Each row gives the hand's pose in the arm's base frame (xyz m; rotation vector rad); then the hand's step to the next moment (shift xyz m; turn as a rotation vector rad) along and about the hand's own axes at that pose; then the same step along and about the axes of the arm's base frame.
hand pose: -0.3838 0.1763 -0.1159 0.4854 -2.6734 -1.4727
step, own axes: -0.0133 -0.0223 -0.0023 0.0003 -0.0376 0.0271
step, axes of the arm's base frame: 0.0186 -0.0090 -0.0159 0.0038 0.0033 -0.0461
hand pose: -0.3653 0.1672 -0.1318 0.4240 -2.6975 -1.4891
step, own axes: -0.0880 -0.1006 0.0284 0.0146 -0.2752 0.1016
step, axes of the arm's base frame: 0.1025 -0.0052 -0.0902 0.0309 -0.0586 -0.2862
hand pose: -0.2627 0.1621 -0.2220 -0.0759 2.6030 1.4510
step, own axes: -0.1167 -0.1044 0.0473 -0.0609 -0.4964 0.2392
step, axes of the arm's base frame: 0.1332 -0.0189 -0.0930 0.1481 -0.0611 -0.5307
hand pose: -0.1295 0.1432 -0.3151 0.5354 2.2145 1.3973
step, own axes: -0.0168 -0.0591 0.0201 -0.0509 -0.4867 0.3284
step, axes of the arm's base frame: 0.0206 -0.0186 -0.0584 0.1917 0.0134 -0.5571
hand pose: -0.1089 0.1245 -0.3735 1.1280 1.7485 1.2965
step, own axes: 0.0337 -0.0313 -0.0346 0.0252 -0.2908 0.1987
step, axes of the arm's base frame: -0.0516 0.0139 -0.0213 0.0947 0.0600 -0.3348
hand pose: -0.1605 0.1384 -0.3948 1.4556 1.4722 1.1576
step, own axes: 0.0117 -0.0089 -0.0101 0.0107 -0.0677 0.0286
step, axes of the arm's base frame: -0.0132 0.0112 -0.0043 0.0050 0.0171 -0.0721
